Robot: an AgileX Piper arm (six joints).
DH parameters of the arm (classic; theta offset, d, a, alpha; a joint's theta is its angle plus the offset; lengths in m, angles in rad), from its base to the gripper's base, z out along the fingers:
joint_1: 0 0.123 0 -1.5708
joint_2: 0.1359 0 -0.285 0
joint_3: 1.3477 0 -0.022 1.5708
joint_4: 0 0.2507 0 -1.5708
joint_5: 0 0 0 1.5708
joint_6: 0 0.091 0 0
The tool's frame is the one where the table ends.
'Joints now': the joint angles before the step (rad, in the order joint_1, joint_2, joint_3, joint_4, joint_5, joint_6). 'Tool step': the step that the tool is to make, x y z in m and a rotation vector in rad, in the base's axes. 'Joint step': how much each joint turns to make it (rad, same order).
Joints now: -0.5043 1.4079 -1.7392 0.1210 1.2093 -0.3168
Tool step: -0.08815 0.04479 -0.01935 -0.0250 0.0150 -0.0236
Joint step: 0.0000 -0.3538 0.3480 -0.0401 0.0059 0.0110
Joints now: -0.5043 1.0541 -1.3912 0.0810 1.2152 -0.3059
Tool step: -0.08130 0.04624 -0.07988 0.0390 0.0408 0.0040
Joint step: -0.0001 -0.4091 0.4658 0.0143 -0.0023 0.0017
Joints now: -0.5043 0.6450 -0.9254 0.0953 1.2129 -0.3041
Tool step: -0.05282 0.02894 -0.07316 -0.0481 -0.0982 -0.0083
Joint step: 0.0000 -0.3902 0.3368 0.0000 -0.0565 0.0046
